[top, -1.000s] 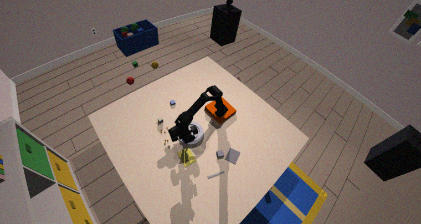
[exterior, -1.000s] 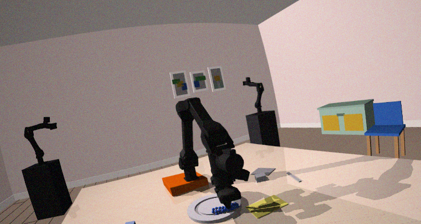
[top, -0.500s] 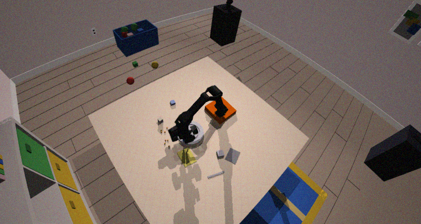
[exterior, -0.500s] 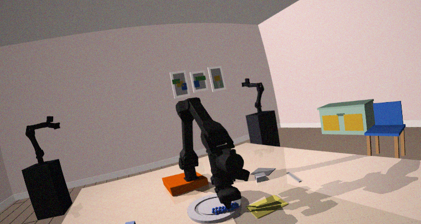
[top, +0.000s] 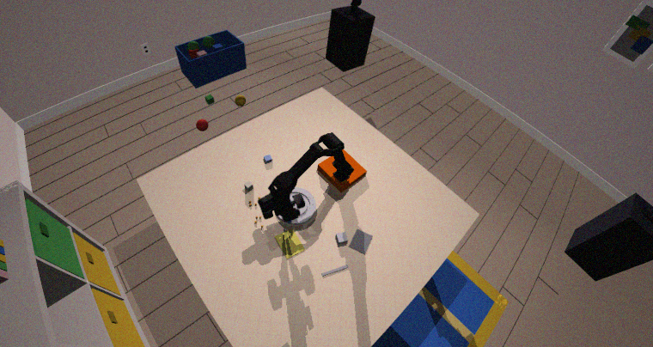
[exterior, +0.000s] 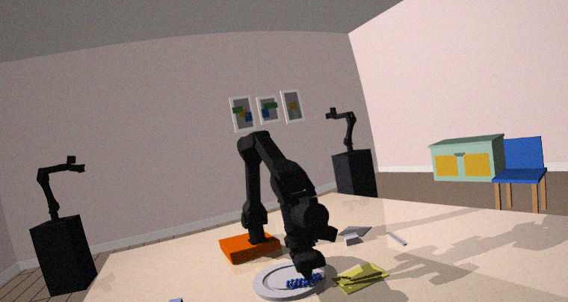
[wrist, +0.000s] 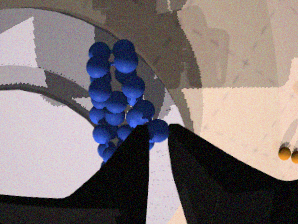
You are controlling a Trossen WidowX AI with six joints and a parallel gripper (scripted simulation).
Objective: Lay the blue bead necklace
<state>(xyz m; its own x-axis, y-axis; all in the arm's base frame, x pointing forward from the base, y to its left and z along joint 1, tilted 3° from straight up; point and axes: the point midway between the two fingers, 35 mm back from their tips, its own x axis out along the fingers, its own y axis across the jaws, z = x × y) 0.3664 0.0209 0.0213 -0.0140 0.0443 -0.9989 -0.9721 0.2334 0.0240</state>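
Right now my gripper tip is 8 cm past the round bead board, 2 cm to the left of it and 2 cm above it. Round my gripper tip: yellow sheet 12 cm to the left, 4 cm ahead, 3 cm below; small grey block 24 cm to the left, 16 cm behind, 2 cm below; pale cube 23 cm to the right, 5 cm ahead, 2 cm below.
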